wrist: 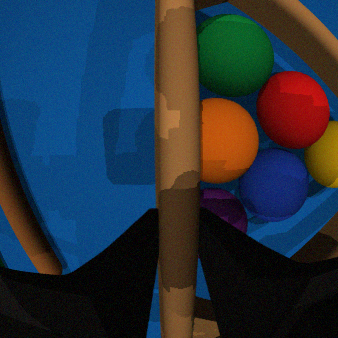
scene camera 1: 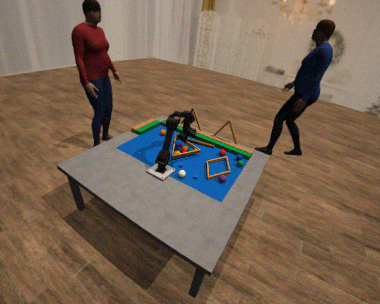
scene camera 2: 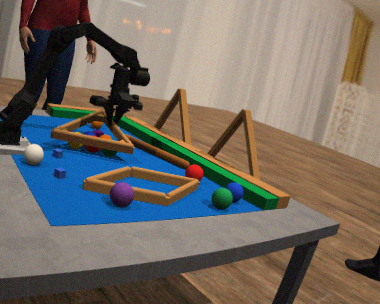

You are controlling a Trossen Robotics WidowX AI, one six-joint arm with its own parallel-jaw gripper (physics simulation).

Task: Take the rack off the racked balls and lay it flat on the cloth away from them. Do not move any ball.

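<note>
The triangular wooden rack is held roughly level, raised over the racked balls. My gripper points down and is shut on one side bar of the rack. Below the rack, the green, orange, red, blue, purple and yellow balls sit grouped on the blue cloth. In the second scene view the front bar partly hides them, and their upper parts still show within the rack's outline.
A diamond rack lies on the cloth beside a loose purple ball. A white ball, red ball, small blue cubes and a wooden stick lie around. Green cushions line the back.
</note>
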